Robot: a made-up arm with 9 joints. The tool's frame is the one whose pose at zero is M. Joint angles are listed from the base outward.
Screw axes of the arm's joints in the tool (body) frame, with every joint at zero. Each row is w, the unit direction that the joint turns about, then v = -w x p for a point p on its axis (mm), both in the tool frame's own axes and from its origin. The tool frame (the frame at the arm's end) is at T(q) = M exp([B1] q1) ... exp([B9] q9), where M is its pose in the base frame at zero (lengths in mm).
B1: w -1 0 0 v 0 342.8 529
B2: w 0 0 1 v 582.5 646.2 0
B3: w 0 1 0 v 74.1 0 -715
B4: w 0 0 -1 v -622.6 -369.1 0
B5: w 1 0 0 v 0 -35.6 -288.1
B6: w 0 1 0 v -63.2 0 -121
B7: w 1 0 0 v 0 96.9 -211.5
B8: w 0 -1 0 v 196.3 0 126.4
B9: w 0 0 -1 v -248.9 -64.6 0
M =
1 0 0 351.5
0 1 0 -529
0 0 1 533.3
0 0 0 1
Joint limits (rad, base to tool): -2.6..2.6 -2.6..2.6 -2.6..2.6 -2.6..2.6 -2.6..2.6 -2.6..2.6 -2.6..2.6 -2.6..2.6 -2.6..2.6
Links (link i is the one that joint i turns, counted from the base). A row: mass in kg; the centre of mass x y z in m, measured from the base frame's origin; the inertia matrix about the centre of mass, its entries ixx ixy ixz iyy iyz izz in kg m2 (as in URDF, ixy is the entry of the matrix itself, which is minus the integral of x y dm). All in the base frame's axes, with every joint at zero. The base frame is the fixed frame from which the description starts. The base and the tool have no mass.
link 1: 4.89; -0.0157 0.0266 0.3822; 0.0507 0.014 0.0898 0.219 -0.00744 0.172
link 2: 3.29; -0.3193 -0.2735 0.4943; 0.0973 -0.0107 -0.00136 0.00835 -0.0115 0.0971
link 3: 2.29; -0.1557 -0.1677 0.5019; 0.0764 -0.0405 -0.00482 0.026 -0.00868 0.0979
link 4: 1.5; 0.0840 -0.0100 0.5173; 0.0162 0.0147 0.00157 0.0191 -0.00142 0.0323
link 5: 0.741; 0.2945 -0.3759 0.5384; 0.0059 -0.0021 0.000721 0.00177 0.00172 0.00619
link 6: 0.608; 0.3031 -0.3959 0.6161; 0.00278 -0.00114 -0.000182 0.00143 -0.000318 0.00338
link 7: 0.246; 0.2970 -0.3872 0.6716; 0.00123 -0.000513 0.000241 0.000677 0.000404 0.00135
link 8: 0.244; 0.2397 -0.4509 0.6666; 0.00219 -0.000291 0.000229 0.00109 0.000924 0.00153
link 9: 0.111; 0.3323 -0.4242 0.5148; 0.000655 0.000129 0 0.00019 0 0.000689
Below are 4 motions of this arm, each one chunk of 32 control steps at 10 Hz.
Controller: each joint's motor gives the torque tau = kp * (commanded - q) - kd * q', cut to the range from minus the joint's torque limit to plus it. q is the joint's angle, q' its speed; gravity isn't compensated. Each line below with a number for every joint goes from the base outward.
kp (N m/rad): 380 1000 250 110 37 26 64 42 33
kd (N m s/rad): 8.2 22 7.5 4.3 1.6 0.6 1.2 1.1 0.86
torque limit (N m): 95 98 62 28 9.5 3.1 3.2 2.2 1.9
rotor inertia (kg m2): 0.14 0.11 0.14 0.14 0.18 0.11 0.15 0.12 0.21
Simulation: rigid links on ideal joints. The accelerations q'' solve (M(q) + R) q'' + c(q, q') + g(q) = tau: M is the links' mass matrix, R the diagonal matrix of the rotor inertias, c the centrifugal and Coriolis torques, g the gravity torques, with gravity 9.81 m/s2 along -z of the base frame. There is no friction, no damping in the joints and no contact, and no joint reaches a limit. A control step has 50 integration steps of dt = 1/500 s. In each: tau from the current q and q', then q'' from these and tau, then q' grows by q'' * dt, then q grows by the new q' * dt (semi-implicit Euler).
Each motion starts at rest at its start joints. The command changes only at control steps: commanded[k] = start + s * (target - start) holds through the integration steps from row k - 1 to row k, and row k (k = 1, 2, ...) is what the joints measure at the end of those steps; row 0 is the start. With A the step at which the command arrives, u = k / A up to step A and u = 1 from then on. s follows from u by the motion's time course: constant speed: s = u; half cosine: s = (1 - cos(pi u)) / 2; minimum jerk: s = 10 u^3 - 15 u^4 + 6 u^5; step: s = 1 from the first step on.
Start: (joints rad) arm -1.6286 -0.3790 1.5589 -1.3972 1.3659 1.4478 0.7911 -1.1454 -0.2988
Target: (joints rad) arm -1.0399 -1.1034 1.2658 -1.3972 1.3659 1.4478 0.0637 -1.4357 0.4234
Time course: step
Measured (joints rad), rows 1 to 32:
1: -1.4521 -0.7963 1.4945 -1.4264 1.4898 1.4580 0.6904 -1.2375 -0.2513
2: -0.8974 -1.1541 1.3031 -1.5433 1.5216 1.3953 0.2749 -1.5332 -0.0902
3: -0.9256 -1.1342 0.9678 -1.1283 1.0143 1.3057 -0.3552 -1.8513 0.1922
4: -1.0803 -1.0986 0.8739 -0.8767 0.3876 1.1111 -0.8191 -2.0342 0.5304
5: -0.9970 -1.1179 1.0950 -0.9816 -0.0529 0.8394 -1.0433 -2.0333 0.7874
6: -1.0480 -1.1053 1.2764 -1.2923 -0.0811 0.6918 -1.0420 -1.8556 0.9598
7: -1.1515 -1.0749 1.2741 -1.4906 0.4208 0.7682 -0.8560 -1.5109 1.0533
8: -1.0887 -1.0919 1.2149 -1.4532 1.3195 1.0879 -0.4746 -1.2372 1.0626
9: -1.0395 -1.1046 1.2261 -1.2662 1.8352 1.5480 0.1183 -1.1863 0.9796
10: -1.0682 -1.0975 1.2279 -1.2652 1.7856 1.8030 0.6613 -1.2994 0.7961
11: -1.0891 -1.0914 1.2360 -1.3645 1.3489 1.8029 1.0273 -1.5113 0.5193
12: -1.0712 -1.0948 1.2206 -1.3697 1.0801 1.5741 1.1877 -1.5843 0.2380
13: -1.0445 -1.1013 1.1728 -1.3128 1.1064 1.3044 1.1537 -1.4803 0.0411
14: -1.0358 -1.1040 1.1553 -1.2788 1.2512 1.2722 0.9402 -1.3621 -0.0745
15: -1.0547 -1.0998 1.1895 -1.2983 1.3042 1.4437 0.5519 -1.4034 -0.1096
16: -1.0780 -1.0948 1.2351 -1.3310 1.2988 1.5372 -0.0058 -1.4777 -0.0580
17: -1.0841 -1.0936 1.2458 -1.3569 1.3174 1.4564 -0.4588 -1.4482 0.0882
18: -1.0722 -1.0965 1.2189 -1.3534 1.3320 1.3758 -0.7134 -1.4208 0.3267
19: -1.0553 -1.1004 1.1890 -1.3250 1.2974 1.3868 -0.7787 -1.4433 0.5813
20: -1.0483 -1.1020 1.1775 -1.3041 1.2458 1.4212 -0.6668 -1.4522 0.7548
21: -1.0537 -1.1005 1.1854 -1.3085 1.2333 1.4188 -0.3788 -1.4394 0.8467
22: -1.0638 -1.0980 1.2034 -1.3273 1.2620 1.4079 0.0819 -1.4367 0.8553
23: -1.0715 -1.0962 1.2214 -1.3338 1.3039 1.4269 0.4554 -1.4384 0.7761
24: -1.0711 -1.0961 1.2252 -1.3291 1.3229 1.4513 0.6314 -1.4364 0.6062
25: -1.0647 -1.0973 1.2128 -1.3239 1.3056 1.4492 0.6144 -1.4351 0.3689
26: -1.0582 -1.0987 1.1974 -1.3189 1.2725 1.4313 0.4067 -1.4344 0.1942
27: -1.0564 -1.0994 1.1931 -1.3147 1.2542 1.4198 0.0231 -1.4368 0.1053
28: -1.0599 -1.0989 1.1983 -1.3211 1.2600 1.4186 -0.2627 -1.4424 0.1059
29: -1.0646 -1.0980 1.2047 -1.3308 1.2804 1.4221 -0.3551 -1.4423 0.1984
30: -1.0661 -1.0977 1.2080 -1.3349 1.2951 1.4255 -0.2550 -1.4393 0.3816
31: -1.0647 -1.0978 1.2069 -1.3338 1.2920 1.4283 0.0342 -1.4399 0.5587
32: -1.0628 -1.0980 1.2059 -1.3239 1.2825 1.4294 0.2802 -1.4372 0.6481

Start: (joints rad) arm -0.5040 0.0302 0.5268 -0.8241 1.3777 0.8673 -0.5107 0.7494 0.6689
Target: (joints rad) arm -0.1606 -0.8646 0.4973 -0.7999 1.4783 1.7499 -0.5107 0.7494 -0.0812
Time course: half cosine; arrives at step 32
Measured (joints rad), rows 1 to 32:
1: -0.5517 0.0185 0.5707 -0.7937 1.3540 0.8513 -0.5135 0.7494 0.6674
2: -0.5721 0.0066 0.6321 -0.7568 1.3511 0.8367 -0.5052 0.7455 0.6624
3: -0.5316 -0.0025 0.6494 -0.7591 1.3866 0.8565 -0.4987 0.7425 0.6532
4: -0.5190 -0.0170 0.6254 -0.7676 1.3989 0.8881 -0.5052 0.7445 0.6399
5: -0.5353 -0.0358 0.5937 -0.7755 1.3740 0.9048 -0.5102 0.7476 0.6224
6: -0.5309 -0.0581 0.5810 -0.7841 1.3530 0.9181 -0.5104 0.7488 0.6016
7: -0.5091 -0.0853 0.5913 -0.7806 1.3581 0.9443 -0.5091 0.7478 0.5786
8: -0.4955 -0.1169 0.6085 -0.7679 1.3762 0.9787 -0.5060 0.7455 0.5545
9: -0.4886 -0.1499 0.6145 -0.7635 1.3883 1.0124 -0.5043 0.7446 0.5280
10: -0.4770 -0.1840 0.6062 -0.7723 1.3896 1.0462 -0.5063 0.7460 0.4978
11: -0.4617 -0.2209 0.5934 -0.7806 1.3856 1.0835 -0.5086 0.7476 0.4643
12: -0.4466 -0.2610 0.5872 -0.7798 1.3831 1.1229 -0.5086 0.7475 0.4296
13: -0.4312 -0.3030 0.5899 -0.7742 1.3857 1.1627 -0.5074 0.7465 0.3953
14: -0.4156 -0.3456 0.5949 -0.7717 1.3925 1.2041 -0.5065 0.7459 0.3607
15: -0.4003 -0.3883 0.5955 -0.7742 1.4003 1.2483 -0.5063 0.7461 0.3246
16: -0.3845 -0.4312 0.5912 -0.7789 1.4056 1.2930 -0.5069 0.7466 0.2870
17: -0.3674 -0.4744 0.5861 -0.7813 1.4081 1.3357 -0.5074 0.7469 0.2494
18: -0.3503 -0.5176 0.5837 -0.7805 1.4097 1.3767 -0.5073 0.7467 0.2131
19: -0.3343 -0.5598 0.5839 -0.7789 1.4127 1.4179 -0.5068 0.7463 0.1784
20: -0.3193 -0.6004 0.5846 -0.7793 1.4179 1.4594 -0.5064 0.7461 0.1445
21: -0.3047 -0.6391 0.5840 -0.7816 1.4239 1.4992 -0.5064 0.7462 0.1114
22: -0.2903 -0.6758 0.5823 -0.7838 1.4289 1.5359 -0.5065 0.7464 0.0797
23: -0.2764 -0.7103 0.5804 -0.7845 1.4321 1.5694 -0.5065 0.7464 0.0505
24: -0.2637 -0.7421 0.5793 -0.7842 1.4345 1.6006 -0.5064 0.7462 0.0241
25: -0.2526 -0.7707 0.5790 -0.7842 1.4372 1.6295 -0.5062 0.7460 0.0003
26: -0.2430 -0.7958 0.5790 -0.7851 1.4407 1.6551 -0.5061 0.7460 -0.0209
27: -0.2346 -0.8174 0.5787 -0.7863 1.4441 1.6766 -0.5060 0.7460 -0.0393
28: -0.2276 -0.8351 0.5782 -0.7870 1.4466 1.6941 -0.5060 0.7460 -0.0544
29: -0.2220 -0.8490 0.5776 -0.7873 1.4480 1.7077 -0.5060 0.7460 -0.0659
30: -0.2182 -0.8587 0.5772 -0.7874 1.4488 1.7173 -0.5059 0.7459 -0.0739
31: -0.2162 -0.8642 0.5771 -0.7877 1.4494 1.7227 -0.5059 0.7459 -0.0783
32: -0.2160 -0.8654 0.5772 -0.7882 1.4498 1.7237 -0.5058 0.7459 -0.0793

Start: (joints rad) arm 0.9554 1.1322 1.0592 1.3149 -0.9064 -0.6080 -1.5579 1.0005 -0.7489
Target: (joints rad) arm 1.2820 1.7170 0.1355 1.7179 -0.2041 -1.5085 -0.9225 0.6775 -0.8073
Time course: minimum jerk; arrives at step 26
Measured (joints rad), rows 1 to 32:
1: 1.0153 1.1518 1.0528 1.2879 -0.9211 -0.6155 -1.5529 0.9999 -0.7478
2: 1.0501 1.1638 1.0542 1.2484 -0.9763 -0.6389 -1.5465 1.0005 -0.7451
3: 1.0196 1.1599 1.0514 1.2401 -1.0164 -0.6476 -1.5468 1.0030 -0.7452
4: 1.0198 1.1679 1.0324 1.2660 -0.9848 -0.6425 -1.5367 0.9966 -0.7489
5: 1.0455 1.1872 1.0044 1.2906 -0.9235 -0.6591 -1.5148 0.9826 -0.7525
6: 1.0573 1.2067 0.9745 1.3018 -0.8910 -0.7033 -1.4930 0.9714 -0.7532
7: 1.0684 1.2300 0.9389 1.3121 -0.8839 -0.7467 -1.4695 0.9620 -0.7536
8: 1.0924 1.2605 0.8947 1.3293 -0.8695 -0.7811 -1.4377 0.9474 -0.7571
9: 1.1181 1.2950 0.8436 1.3509 -0.8350 -0.8241 -1.4007 0.9283 -0.7629
10: 1.1405 1.3314 0.7864 1.3766 -0.7872 -0.8824 -1.3613 0.9082 -0.7680
11: 1.1651 1.3706 0.7249 1.4068 -0.7357 -0.9458 -1.3187 0.8869 -0.7715
12: 1.1927 1.4121 0.6616 1.4373 -0.6870 -1.0071 -1.2744 0.8644 -0.7748
13: 1.2203 1.4542 0.5977 1.4652 -0.6424 -1.0674 -1.2300 0.8420 -0.7796
14: 1.2469 1.4960 0.5338 1.4919 -0.5981 -1.1292 -1.1857 0.8198 -0.7854
15: 1.2721 1.5365 0.4713 1.5193 -0.5509 -1.1914 -1.1421 0.7976 -0.7907
16: 1.2952 1.5748 0.4117 1.5467 -0.5020 -1.2508 -1.1010 0.7761 -0.7946
17: 1.3159 1.6100 0.3564 1.5722 -0.4549 -1.3055 -1.0632 0.7562 -0.7978
18: 1.3342 1.6416 0.3067 1.5945 -0.4124 -1.3546 -1.0293 0.7384 -0.8011
19: 1.3502 1.6688 0.2640 1.6131 -0.3760 -1.3973 -1.0003 0.7230 -0.8044
20: 1.3634 1.6913 0.2286 1.6282 -0.3461 -1.4325 -0.9764 0.7103 -0.8071
21: 1.3734 1.7089 0.2008 1.6401 -0.3222 -1.4597 -0.9579 0.7004 -0.8090
22: 1.3804 1.7215 0.1805 1.6490 -0.3041 -1.4793 -0.9446 0.6932 -0.8101
23: 1.3847 1.7296 0.1675 1.6550 -0.2919 -1.4917 -0.9363 0.6886 -0.8108
24: 1.3869 1.7338 0.1606 1.6582 -0.2855 -1.4979 -0.9322 0.6863 -0.8113
25: 1.3876 1.7352 0.1584 1.6591 -0.2841 -1.4991 -0.9311 0.6857 -0.8115
26: 1.3877 1.7352 0.1585 1.6588 -0.2857 -1.4976 -0.9315 0.6860 -0.8116
27: 1.3878 1.7352 0.1586 1.6582 -0.2878 -1.4962 -0.9316 0.6862 -0.8116
28: 1.3880 1.7352 0.1587 1.6579 -0.2885 -1.4964 -0.9314 0.6861 -0.8116
29: 1.3880 1.7352 0.1587 1.6579 -0.2880 -1.4973 -0.9315 0.6861 -0.8116
30: 1.3877 1.7352 0.1586 1.6583 -0.2871 -1.4975 -0.9315 0.6861 -0.8116
31: 1.3876 1.7352 0.1585 1.6586 -0.2866 -1.4973 -0.9314 0.6860 -0.8115
32: 1.3877 1.7352 0.1585 1.6586 -0.2866 -1.4971 -0.9314 0.6860 -0.8115

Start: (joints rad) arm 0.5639 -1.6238 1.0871 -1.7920 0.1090 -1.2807 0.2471 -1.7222 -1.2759
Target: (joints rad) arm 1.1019 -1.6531 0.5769 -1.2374 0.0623 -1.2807 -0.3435 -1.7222 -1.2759
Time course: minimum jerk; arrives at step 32
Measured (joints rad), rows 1 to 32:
1: 0.5972 -1.6310 1.1510 -1.7751 0.1247 -1.2799 0.2487 -1.7245 -1.2742
2: 0.5794 -1.6292 1.1969 -1.7391 0.1864 -1.2919 0.2478 -1.7290 -1.2710
3: 0.5546 -1.6231 1.2065 -1.7176 0.2528 -1.3065 0.2440 -1.7293 -1.2701
4: 0.5715 -1.6257 1.2044 -1.7224 0.2682 -1.3058 0.2391 -1.7267 -1.2720
5: 0.5923 -1.6283 1.1754 -1.7323 0.2282 -1.2933 0.2306 -1.7257 -1.2736
6: 0.6097 -1.6302 1.1428 -1.7315 0.1737 -1.2834 0.2169 -1.7261 -1.2735
7: 0.6267 -1.6322 1.1271 -1.7194 0.1493 -1.2850 0.2003 -1.7262 -1.2723
8: 0.6385 -1.6325 1.1232 -1.7003 0.1653 -1.2932 0.1823 -1.7258 -1.2718
9: 0.6502 -1.6323 1.1207 -1.6782 0.1987 -1.2986 0.1615 -1.7256 -1.2725
10: 0.6692 -1.6333 1.1101 -1.6555 0.2205 -1.2991 0.1370 -1.7257 -1.2734
11: 0.6959 -1.6355 1.0862 -1.6326 0.2181 -1.2979 0.1092 -1.7256 -1.2735
12: 0.7279 -1.6384 1.0530 -1.6092 0.1983 -1.2968 0.0786 -1.7251 -1.2730
13: 0.7616 -1.6411 1.0185 -1.5849 0.1769 -1.2958 0.0460 -1.7247 -1.2730
14: 0.7938 -1.6432 0.9884 -1.5593 0.1654 -1.2957 0.0123 -1.7245 -1.2735
15: 0.8239 -1.6450 0.9630 -1.5315 0.1660 -1.2973 -0.0218 -1.7245 -1.2743
16: 0.8536 -1.6469 0.9392 -1.5013 0.1724 -1.3002 -0.0562 -1.7245 -1.2748
17: 0.8844 -1.6491 0.9130 -1.4697 0.1761 -1.3027 -0.0908 -1.7246 -1.2749
18: 0.9169 -1.6515 0.8830 -1.4386 0.1724 -1.3035 -0.1250 -1.7248 -1.2749
19: 0.9501 -1.6539 0.8503 -1.4095 0.1618 -1.3030 -0.1582 -1.7250 -1.2752
20: 0.9824 -1.6561 0.8179 -1.3828 0.1486 -1.3022 -0.1898 -1.7252 -1.2757
21: 1.0121 -1.6580 0.7884 -1.3578 0.1373 -1.3021 -0.2192 -1.7254 -1.2762
22: 1.0381 -1.6596 0.7632 -1.3341 0.1303 -1.3029 -0.2458 -1.7258 -1.2765
23: 1.0605 -1.6612 0.7422 -1.3117 0.1272 -1.3039 -0.2694 -1.7262 -1.2766
24: 1.0797 -1.6625 0.7243 -1.2915 0.1260 -1.3050 -0.2897 -1.7266 -1.2768
25: 1.0962 -1.6637 0.7086 -1.2743 0.1243 -1.3056 -0.3068 -1.7269 -1.2769
26: 1.1101 -1.6646 0.6948 -1.2607 0.1209 -1.3057 -0.3206 -1.7272 -1.2770
27: 1.1213 -1.6652 0.6832 -1.2506 0.1165 -1.3054 -0.3310 -1.7273 -1.2771
28: 1.1293 -1.6656 0.6746 -1.2437 0.1123 -1.3050 -0.3384 -1.7275 -1.2772
29: 1.1340 -1.6659 0.6697 -1.2392 0.1100 -1.3049 -0.3429 -1.7275 -1.2772
30: 1.1358 -1.6659 0.6681 -1.2369 0.1101 -1.3052 -0.3450 -1.7276 -1.2772
31: 1.1354 -1.6658 0.6692 -1.2362 0.1122 -1.3057 -0.3454 -1.7276 -1.2773
32: 1.1340 -1.6657 0.6715 -1.2364 0.1154 -1.3062 -0.3451 -1.7276 -1.2773

